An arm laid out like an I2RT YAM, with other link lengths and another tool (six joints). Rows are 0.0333 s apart.
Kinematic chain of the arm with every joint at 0, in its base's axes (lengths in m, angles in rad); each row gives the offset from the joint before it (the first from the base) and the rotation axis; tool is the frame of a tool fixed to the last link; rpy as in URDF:
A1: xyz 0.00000 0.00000 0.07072 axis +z
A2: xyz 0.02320 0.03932 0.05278 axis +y
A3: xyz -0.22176 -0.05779 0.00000 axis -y
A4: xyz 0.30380 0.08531 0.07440 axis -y
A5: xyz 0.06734 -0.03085 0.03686 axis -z
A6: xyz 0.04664 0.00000 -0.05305 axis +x
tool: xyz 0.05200 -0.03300 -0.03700 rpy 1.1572 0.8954 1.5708
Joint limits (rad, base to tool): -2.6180..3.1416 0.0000..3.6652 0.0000..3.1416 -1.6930..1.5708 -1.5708..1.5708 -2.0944..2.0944
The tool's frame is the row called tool.
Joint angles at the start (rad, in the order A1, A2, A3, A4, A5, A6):
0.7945 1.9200 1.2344 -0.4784 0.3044 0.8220
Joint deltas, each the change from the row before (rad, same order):
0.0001 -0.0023 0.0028 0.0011 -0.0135 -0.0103
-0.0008 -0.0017 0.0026 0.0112 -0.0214 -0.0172
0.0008 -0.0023 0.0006 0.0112 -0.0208 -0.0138
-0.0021 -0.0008 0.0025 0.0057 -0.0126 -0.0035
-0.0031 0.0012 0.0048 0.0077 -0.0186 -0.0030
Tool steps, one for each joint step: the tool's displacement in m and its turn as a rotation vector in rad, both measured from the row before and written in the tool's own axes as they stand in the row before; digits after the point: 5 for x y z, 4 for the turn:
0.00043 0.00209 -0.00021 -0.0070 0.0154 -0.0026
0.00065 0.00307 0.00119 -0.0166 0.0229 -0.0033
0.00139 0.00259 0.00092 -0.0160 0.0223 -0.0021
-0.00003 0.00200 0.00086 -0.0096 0.0096 0.0047
0.00019 0.00256 0.00161 -0.0124 0.0136 0.0084

